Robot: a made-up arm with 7 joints.
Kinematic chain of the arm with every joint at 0, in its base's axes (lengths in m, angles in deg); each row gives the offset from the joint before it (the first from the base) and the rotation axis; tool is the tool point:
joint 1: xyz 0 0 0 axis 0 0.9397 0.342
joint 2: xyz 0 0 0 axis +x
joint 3: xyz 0 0 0 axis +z
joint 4: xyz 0.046 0 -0.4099 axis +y
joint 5: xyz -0.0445 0 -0.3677 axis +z
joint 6: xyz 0 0 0 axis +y
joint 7: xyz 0 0 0 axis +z
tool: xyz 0 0 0
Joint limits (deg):
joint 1: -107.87..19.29
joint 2: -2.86..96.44
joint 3: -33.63..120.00
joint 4: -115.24..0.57
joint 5: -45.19..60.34
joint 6: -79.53..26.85
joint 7: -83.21..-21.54
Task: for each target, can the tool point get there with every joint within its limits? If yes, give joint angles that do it. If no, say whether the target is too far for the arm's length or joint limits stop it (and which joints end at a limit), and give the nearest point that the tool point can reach.
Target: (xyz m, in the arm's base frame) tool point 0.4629 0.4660 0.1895
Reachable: yes | joints -43.76 63.13 24.36 -71.73 -18.82 -51.31 -51.54
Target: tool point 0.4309 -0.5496 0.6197
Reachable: no: too far | nearest point 0.3950 -0.4070 0.4016 | short by 0.263 m
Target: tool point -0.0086 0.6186 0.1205
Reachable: yes | joints -13.57 60.97 94.40 -86.18 -26.44 -10.25 -67.71
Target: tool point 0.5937 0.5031 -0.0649
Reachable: yes | joints -56.15 57.56 -9.34 -21.45 -21.05 5.75 -56.22
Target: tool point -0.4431 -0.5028 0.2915
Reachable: no: joint limits stop it (at a limit: joint 1, joint 2, joint 3, joint 4) | nearest point 0.0743 -0.4249 0.2410 | short by 0.526 m
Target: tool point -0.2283 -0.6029 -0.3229
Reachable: no: joint limits stop it (at a limit: joint 1, joint 2, joint 3) | nearest point 0.2241 -0.2184 -0.5128 | short by 0.623 m
